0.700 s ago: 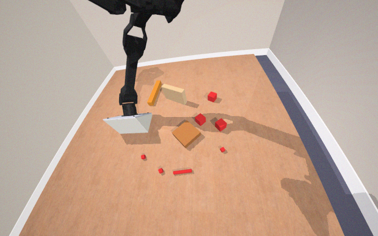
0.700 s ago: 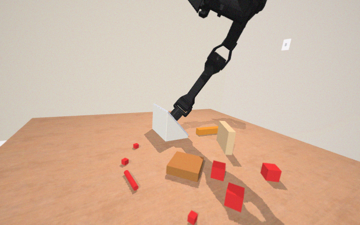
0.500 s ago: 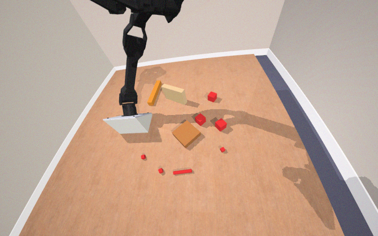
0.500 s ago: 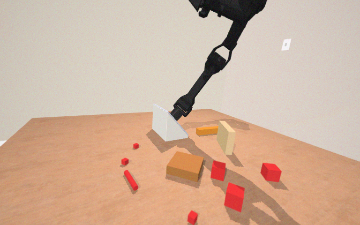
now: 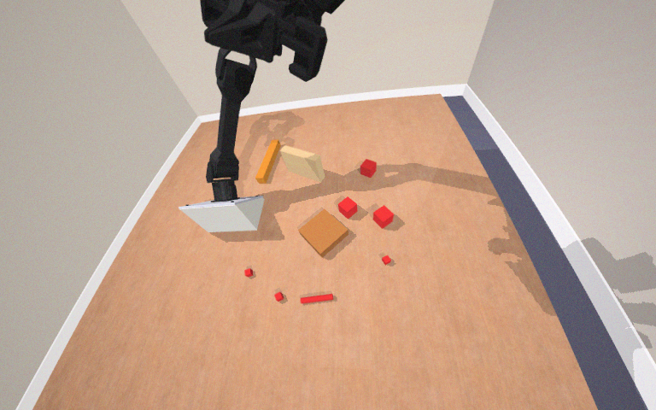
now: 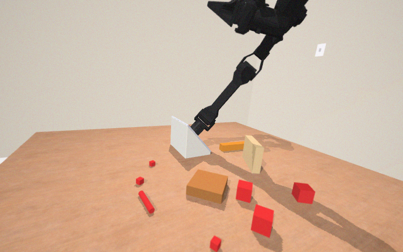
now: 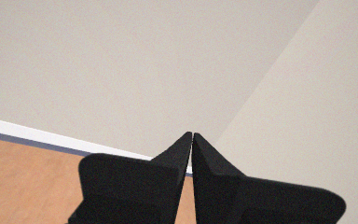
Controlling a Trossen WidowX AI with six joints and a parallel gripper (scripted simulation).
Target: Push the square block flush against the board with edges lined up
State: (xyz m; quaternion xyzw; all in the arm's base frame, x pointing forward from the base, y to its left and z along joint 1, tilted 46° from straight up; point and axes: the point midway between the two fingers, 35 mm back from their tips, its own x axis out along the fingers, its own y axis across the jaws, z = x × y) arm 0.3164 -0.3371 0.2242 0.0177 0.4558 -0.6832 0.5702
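Right now the pale board is 50 mm behind my gripper tip, 280 mm to the left of it and 450 mm below it. Round my gripper tip: red rod: 40 mm ahead, 150 mm to the right, 500 mm below; then orange bar: 220 mm behind, 350 mm to the left, 490 mm below; then brown square block: 40 mm ahead, 30 mm to the left, 490 mm below.
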